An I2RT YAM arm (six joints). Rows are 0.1 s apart.
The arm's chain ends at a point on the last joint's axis. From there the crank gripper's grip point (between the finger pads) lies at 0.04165 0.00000 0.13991 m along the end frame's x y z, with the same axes.
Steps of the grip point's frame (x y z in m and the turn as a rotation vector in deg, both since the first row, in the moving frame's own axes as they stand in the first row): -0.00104, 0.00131, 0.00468, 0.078, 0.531, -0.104; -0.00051, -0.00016, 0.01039, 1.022, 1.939, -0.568; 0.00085, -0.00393, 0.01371, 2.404, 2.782, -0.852; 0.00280, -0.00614, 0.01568, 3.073, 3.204, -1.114; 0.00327, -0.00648, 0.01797, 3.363, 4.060, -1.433
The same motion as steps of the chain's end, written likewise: -0.00233, 0.00158, 0.00507, 0.078, 0.531, -0.104; -0.00521, 0.00276, 0.01191, 1.022, 1.939, -0.568; -0.00584, 0.00256, 0.01603, 2.404, 2.782, -0.852; -0.00487, 0.00218, 0.01845, 3.073, 3.204, -1.114; -0.00641, 0.00280, 0.02154, 3.363, 4.060, -1.433
